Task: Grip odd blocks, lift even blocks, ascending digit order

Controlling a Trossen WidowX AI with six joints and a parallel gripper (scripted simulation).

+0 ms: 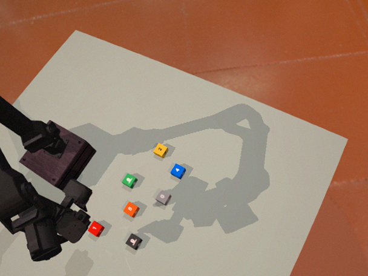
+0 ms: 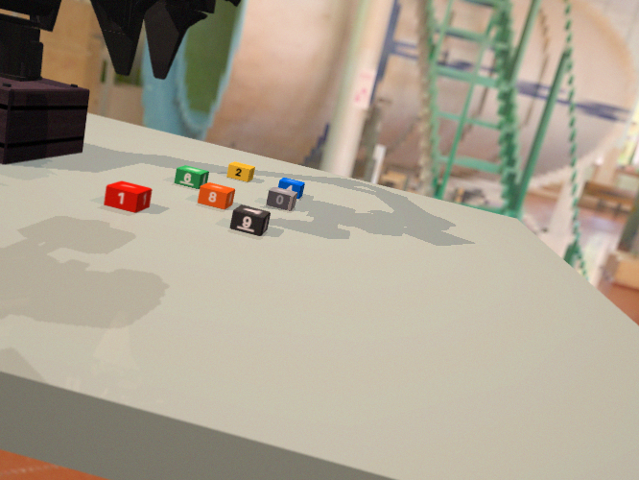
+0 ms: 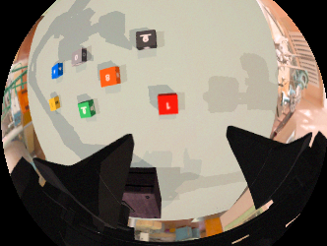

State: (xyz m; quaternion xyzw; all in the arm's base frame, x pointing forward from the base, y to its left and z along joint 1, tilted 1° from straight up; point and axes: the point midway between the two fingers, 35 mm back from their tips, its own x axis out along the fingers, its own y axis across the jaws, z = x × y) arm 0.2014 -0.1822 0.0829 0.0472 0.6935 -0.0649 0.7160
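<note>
The grey block is 15 cm ahead of my gripper tip, 16 cm to the left of it and 11 cm below it. From my gripper tip the other things lie so: red block (1 cm to the left, 11 cm below); black block (12 cm ahead, 2 cm to the left, 11 cm below); orange block (8 cm ahead, 10 cm to the left, 11 cm below).
</note>
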